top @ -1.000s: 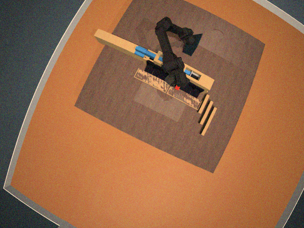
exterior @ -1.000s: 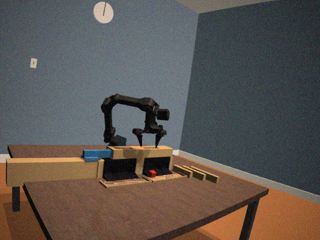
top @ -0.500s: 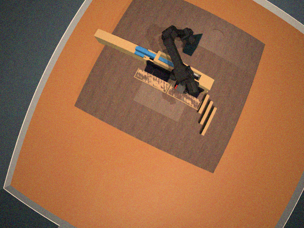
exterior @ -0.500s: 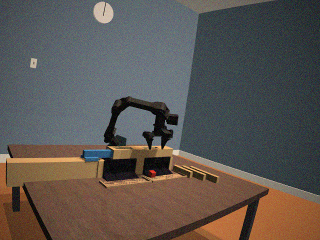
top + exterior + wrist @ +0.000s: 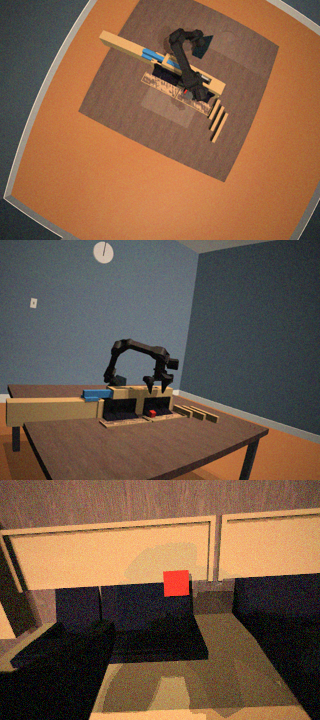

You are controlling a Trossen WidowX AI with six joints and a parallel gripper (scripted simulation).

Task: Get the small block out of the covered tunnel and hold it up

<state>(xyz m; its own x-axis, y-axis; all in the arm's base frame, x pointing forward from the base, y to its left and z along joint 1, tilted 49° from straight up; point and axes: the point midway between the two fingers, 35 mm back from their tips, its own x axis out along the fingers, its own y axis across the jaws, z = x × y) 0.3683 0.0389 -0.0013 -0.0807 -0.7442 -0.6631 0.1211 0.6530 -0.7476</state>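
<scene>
Right now my gripper tip is 10 mm past the small red block and 130 mm above it. From my gripper tip the other things lie so: tan covered tunnel: 110 mm behind, 260 mm to the right, 80 mm below.
</scene>
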